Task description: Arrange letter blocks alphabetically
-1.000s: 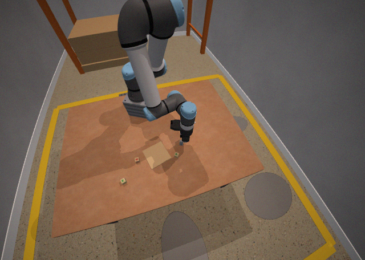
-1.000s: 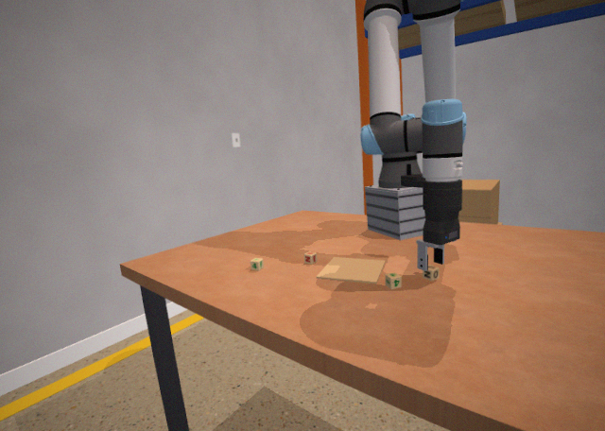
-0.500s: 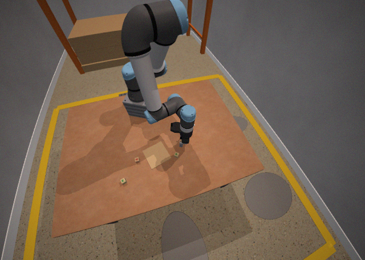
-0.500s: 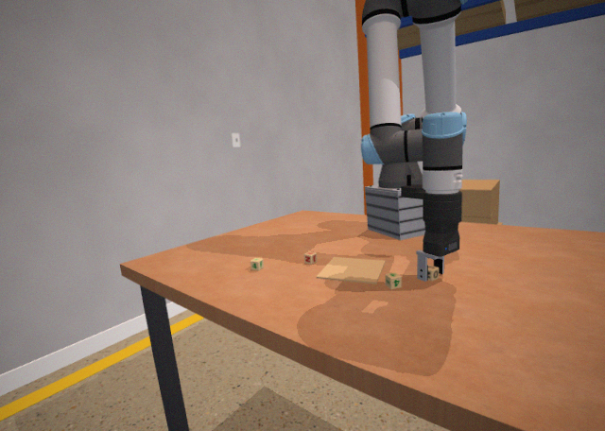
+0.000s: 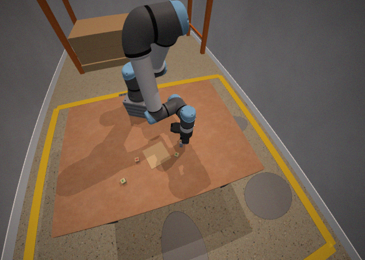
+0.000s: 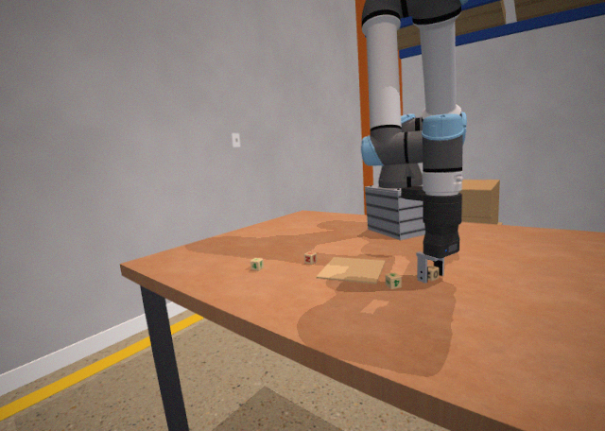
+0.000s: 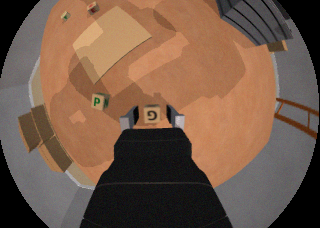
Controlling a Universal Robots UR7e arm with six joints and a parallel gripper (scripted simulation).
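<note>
My gripper is now 180 mm to the left of the tan mat, 40 mm short of it and 20 mm above it.
</note>
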